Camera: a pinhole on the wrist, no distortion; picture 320 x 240 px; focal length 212.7 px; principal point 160.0 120.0 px. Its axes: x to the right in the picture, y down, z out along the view. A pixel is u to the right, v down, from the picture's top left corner.
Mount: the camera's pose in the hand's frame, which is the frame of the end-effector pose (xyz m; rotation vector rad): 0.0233 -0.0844 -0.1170 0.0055 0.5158 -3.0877
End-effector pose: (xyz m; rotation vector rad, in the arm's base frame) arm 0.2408 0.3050 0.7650 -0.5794 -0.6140 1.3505
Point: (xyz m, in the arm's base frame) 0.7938 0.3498 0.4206
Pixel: behind the camera
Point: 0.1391 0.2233 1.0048
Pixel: 220.0 60.5
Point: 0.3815 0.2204 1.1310
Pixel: 200.3 225.4
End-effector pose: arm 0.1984 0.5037 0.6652 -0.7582 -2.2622 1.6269
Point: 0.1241 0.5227 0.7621
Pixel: 79.4 92.7
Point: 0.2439 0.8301 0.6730
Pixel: behind the camera
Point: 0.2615 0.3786 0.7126
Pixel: outside the picture
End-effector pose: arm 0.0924 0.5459 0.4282 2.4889 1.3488 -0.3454
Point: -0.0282 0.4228 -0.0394
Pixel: 167.3 53.6
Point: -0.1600 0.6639 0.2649
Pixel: 168.2 205.9
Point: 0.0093 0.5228 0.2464
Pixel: 176.3 45.6
